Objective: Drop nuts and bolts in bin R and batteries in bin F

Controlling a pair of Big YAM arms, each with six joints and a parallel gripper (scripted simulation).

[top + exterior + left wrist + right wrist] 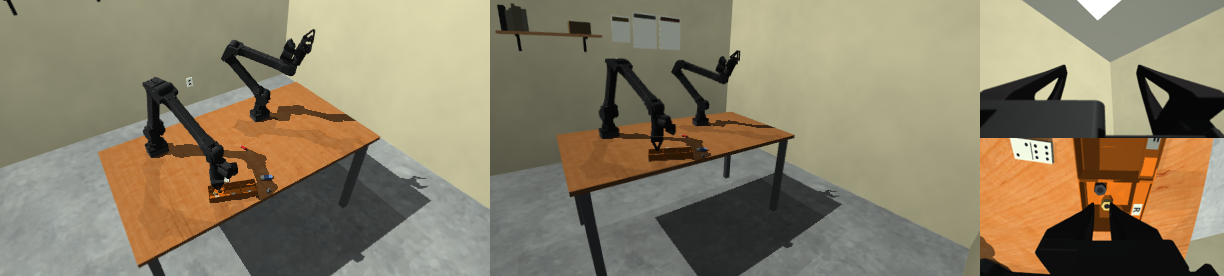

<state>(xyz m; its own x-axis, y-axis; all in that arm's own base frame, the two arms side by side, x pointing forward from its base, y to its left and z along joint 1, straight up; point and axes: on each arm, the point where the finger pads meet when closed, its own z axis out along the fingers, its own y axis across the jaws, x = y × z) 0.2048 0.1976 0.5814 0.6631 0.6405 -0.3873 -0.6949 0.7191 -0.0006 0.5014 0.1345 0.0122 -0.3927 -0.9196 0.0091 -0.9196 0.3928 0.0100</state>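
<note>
My right hand is 4 cm above the dark nut and 1 cm to the right of it. The rest, counted from my right hand: brass nut: 4 cm below, 2 cm to the right; orange bin unit: 7 cm to the left, 4 cm ahead, 3 cm below; white domino: 8 cm to the left, 7 cm behind, 4 cm below.
</note>
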